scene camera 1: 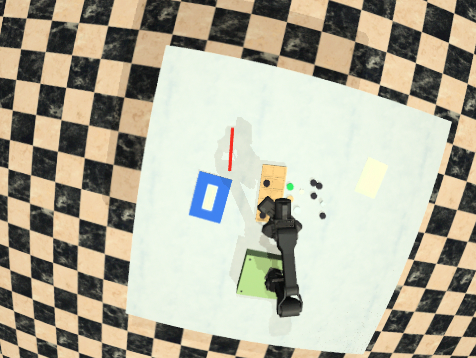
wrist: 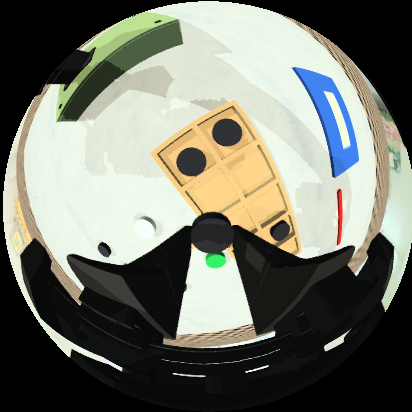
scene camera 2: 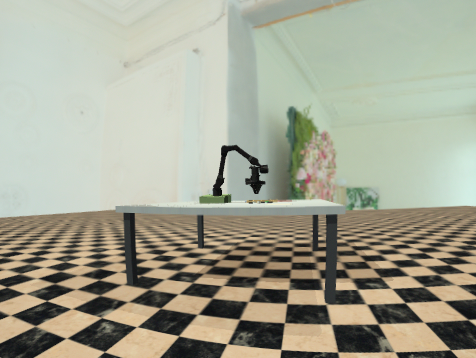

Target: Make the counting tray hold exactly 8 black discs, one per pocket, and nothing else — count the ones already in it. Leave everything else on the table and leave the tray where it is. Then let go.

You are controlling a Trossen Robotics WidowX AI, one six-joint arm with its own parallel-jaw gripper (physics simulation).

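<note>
The tan counting tray [scene camera 1: 274, 172] [wrist: 212, 187] lies on the table. Black discs sit in two neighbouring end pockets [wrist: 191, 161] [wrist: 227, 132], and another black disc [scene camera 1: 266, 183] [wrist: 280, 230] sits in a pocket toward the other end. Several pockets between are bare; some are hidden by the fingers. My gripper [scene camera 2: 256, 192] [wrist: 211, 230] is shut on a black disc [wrist: 212, 235] and holds it above the table, over the tray's edge in the wrist view. Loose black discs [scene camera 1: 313, 182] [scene camera 1: 319, 185] [scene camera 1: 313, 196] [scene camera 1: 322, 216] lie right of the tray in scene camera 1.
A green disc [scene camera 1: 290, 186] [wrist: 215, 260] lies close beside the tray. White discs [scene camera 1: 297, 210] [wrist: 145, 226] lie nearby. A blue frame [scene camera 1: 196, 200] [wrist: 319, 100] and a red bar [scene camera 1: 231, 150] [wrist: 340, 217] lie on the tray's other side. A pale yellow rectangle [scene camera 1: 371, 178] is farther right.
</note>
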